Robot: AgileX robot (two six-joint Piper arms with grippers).
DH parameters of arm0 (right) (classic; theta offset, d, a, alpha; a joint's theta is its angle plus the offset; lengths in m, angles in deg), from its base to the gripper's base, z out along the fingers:
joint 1: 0 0.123 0 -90
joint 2: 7.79 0 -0.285 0
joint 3: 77.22 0 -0.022 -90
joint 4: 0 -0.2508 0 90
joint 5: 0 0 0.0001 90
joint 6: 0 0.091 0 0
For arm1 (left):
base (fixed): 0 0 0 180
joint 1: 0 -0.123 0 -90
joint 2: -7.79 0 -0.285 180
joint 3: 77.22 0 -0.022 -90
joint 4: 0 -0.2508 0 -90
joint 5: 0 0 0.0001 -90
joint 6: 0 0.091 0 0
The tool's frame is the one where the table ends.
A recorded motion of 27 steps. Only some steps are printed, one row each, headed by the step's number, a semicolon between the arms.
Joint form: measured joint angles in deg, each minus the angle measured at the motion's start. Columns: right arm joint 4, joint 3, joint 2, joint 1, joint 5, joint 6; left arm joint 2, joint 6, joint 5, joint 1, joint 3, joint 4.
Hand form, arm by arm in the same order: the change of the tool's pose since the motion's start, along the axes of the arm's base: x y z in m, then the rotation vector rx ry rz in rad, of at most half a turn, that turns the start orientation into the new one. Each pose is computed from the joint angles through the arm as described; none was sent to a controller.
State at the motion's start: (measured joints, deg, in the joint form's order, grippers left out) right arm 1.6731 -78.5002 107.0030 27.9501 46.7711 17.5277; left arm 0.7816 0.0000 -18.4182 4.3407 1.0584 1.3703
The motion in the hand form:
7: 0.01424 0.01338 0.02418 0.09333 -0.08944 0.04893; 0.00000 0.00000 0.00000 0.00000 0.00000 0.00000
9: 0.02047 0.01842 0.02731 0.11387 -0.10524 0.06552; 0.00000 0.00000 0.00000 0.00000 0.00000 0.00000
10: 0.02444 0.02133 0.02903 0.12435 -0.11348 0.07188; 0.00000 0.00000 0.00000 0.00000 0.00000 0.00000
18: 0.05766 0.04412 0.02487 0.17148 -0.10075 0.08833; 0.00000 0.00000 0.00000 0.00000 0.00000 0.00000
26: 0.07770 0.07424 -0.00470 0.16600 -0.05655 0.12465; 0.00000 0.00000 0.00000 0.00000 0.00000 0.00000
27: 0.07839 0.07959 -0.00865 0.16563 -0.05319 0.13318; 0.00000 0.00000 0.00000 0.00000 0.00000 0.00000
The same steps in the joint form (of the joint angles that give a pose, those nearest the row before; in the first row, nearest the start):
7: -4.54 -5.55 0.58 0.00 -2.03 -4.84; 0.00 0.00 0.00 0.00 0.00 0.00
9: -5.93 -7.71 1.69 0.00 -2.26 -6.43; 0.00 0.00 0.00 0.00 0.00 0.00
10: -6.57 -9.12 2.44 0.00 -2.26 -7.06; 0.00 0.00 0.00 0.00 0.00 0.00
18: -10.16 -21.73 11.03 0.00 1.38 -8.95; 0.00 0.00 0.00 0.00 0.00 0.00
26: -10.80 -31.62 20.40 1.86 4.23 -9.08; 0.00 0.00 0.00 0.00 0.00 0.00
27: -10.83 -32.63 21.44 2.35 4.35 -9.08; 0.00 0.00 0.00 0.00 0.00 0.00

